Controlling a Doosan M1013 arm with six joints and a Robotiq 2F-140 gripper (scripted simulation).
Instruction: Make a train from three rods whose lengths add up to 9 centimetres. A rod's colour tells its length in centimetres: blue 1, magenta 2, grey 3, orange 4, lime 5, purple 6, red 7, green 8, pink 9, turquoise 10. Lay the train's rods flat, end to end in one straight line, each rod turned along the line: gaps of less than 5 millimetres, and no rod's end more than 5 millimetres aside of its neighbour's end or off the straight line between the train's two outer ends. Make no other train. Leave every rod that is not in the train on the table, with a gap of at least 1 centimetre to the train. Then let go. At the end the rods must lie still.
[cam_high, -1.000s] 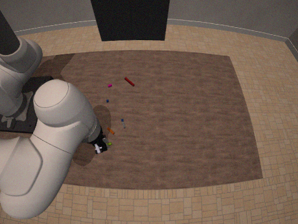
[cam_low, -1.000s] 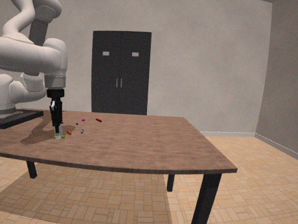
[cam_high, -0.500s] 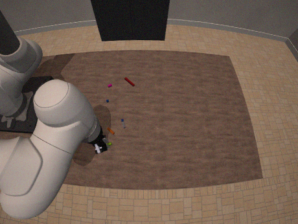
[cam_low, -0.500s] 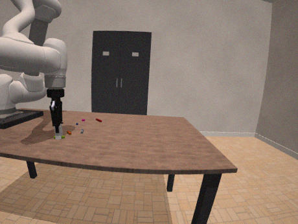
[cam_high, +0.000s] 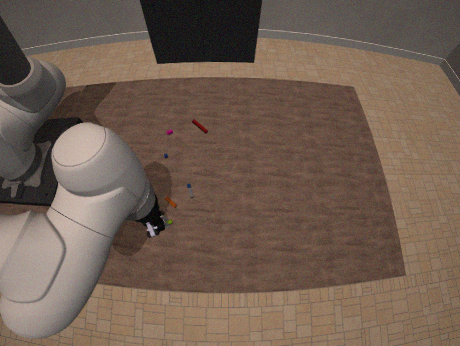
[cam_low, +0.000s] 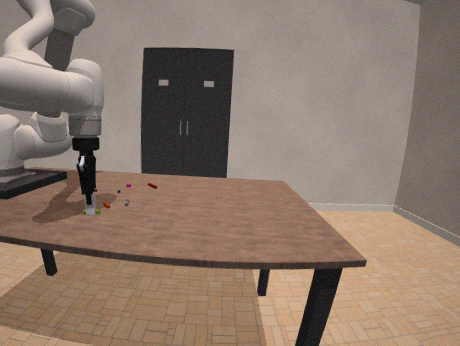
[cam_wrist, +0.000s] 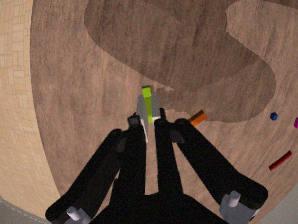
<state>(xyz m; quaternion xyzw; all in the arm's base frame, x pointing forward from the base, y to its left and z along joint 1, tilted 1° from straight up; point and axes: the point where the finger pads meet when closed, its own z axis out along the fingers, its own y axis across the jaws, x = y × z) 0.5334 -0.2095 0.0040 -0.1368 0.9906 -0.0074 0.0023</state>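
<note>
My gripper is now 90 mm to the right of the grey rod, 80 mm short of it and 30 mm above it. Also, from my hand: orange rod (70 mm to the left, 30 mm below, 20 mm ahead); then magenta rod (320 mm to the left, 30 mm below, 10 mm ahead); then lime rod (30 mm below).
</note>
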